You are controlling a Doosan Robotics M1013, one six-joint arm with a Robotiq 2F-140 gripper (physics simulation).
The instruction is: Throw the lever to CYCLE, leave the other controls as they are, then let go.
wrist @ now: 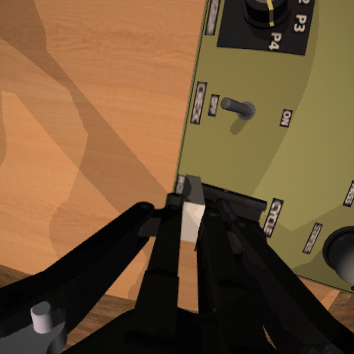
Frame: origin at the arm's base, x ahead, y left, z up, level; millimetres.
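Seen in the pictures: gripper, between the fingertips: point(189, 188).
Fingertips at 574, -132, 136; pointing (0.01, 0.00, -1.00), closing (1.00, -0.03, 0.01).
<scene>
A point is followed by its place in that frame, as x, y, z.
The green control panel point(260, 160) @(654, -97, 95) fills the right of the view. The lever's dark slot point(245, 199) @(645, -145, 105) lies between a partly hidden label at its left end and the CYCLE label point(273, 218) @(686, -163, 109) at its right end. The lever's ball knob cannot be made out; the gripper's dark fingers cover the left and lower part of the slot. My gripper point(189, 188) @(574, -132, 136) is shut with nothing between its fingers. Its tips are over the panel's left edge, at the slot's left end. Whether it touches the lever is hidden.
A toggle switch point(239, 107) @(611, -43, 111) above the slot leans toward OFF. A rotary knob point(266, 10) @(619, 56, 115) is at the top, near P4. A round dark-rimmed part point(344, 255) @(745, -166, 171) sits at lower right by the STATUS label point(312, 238) @(734, -173, 128). The wooden table point(100, 75) @(409, -16, -3) lies left.
</scene>
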